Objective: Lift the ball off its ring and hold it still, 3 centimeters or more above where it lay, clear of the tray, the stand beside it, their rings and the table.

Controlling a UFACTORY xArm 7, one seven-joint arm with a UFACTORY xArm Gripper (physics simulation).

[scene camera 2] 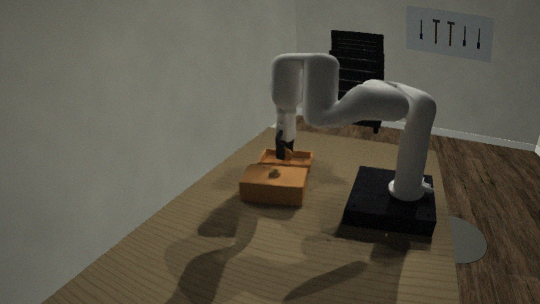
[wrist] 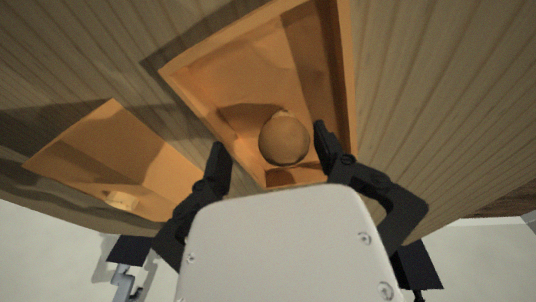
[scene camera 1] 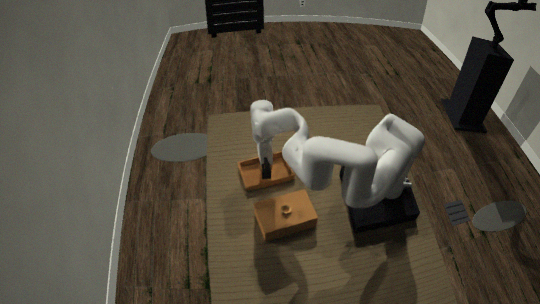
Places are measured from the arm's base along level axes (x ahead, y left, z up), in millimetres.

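Pixels of known places: gripper, fingertip midpoint: [scene camera 2: 284,156] [wrist: 268,142] [scene camera 1: 265,169]; arm's base, link origin: [scene camera 2: 406,190].
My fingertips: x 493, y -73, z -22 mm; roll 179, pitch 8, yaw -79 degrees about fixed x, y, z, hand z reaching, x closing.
For each thing: its top centre in the pictures, then the offset to it from my fingertips. "pt": a spot on its surface instead. Level surfaces: height alone.
- ball, top centre: [wrist: 283,162] [scene camera 2: 286,148] dx +1, dy -14, dz +24 mm
- orange tray, top centre: [wrist: 283,137] [scene camera 2: 286,156] [scene camera 1: 265,168] dx +1, dy -14, dz -7 mm
- small empty ring, surface spot: [wrist: 121,201] [scene camera 2: 273,169] pt dx -74, dy +186, dz +41 mm
- wooden table, surface height: dz -35 mm
The ball [wrist: 284,141] [scene camera 2: 289,154] is brown-orange and sits over its pale ring [wrist: 283,114] inside the orange tray [wrist: 349,75] [scene camera 1: 255,186] [scene camera 2: 306,164]. The black-fingered gripper [wrist: 268,134] [scene camera 1: 266,175] [scene camera 2: 285,153] is open and points down over the tray. In the wrist view the ball appears between the two fingers, nearer the right one, with a wider gap to the left one. Most of the ring is hidden by the ball. In scene camera 1 the gripper hides the ball; in scene camera 2 a finger partly covers it.
The orange stand [scene camera 1: 300,220] [scene camera 2: 272,192] [wrist: 120,145] is beside the tray, with a small empty ring [scene camera 1: 286,214] [scene camera 2: 274,173] [wrist: 121,201] on top. The arm's black base [scene camera 1: 385,217] [scene camera 2: 390,215] stands on the wooden table [scene camera 1: 230,280] [scene camera 2: 150,260], to the right in both scene views.
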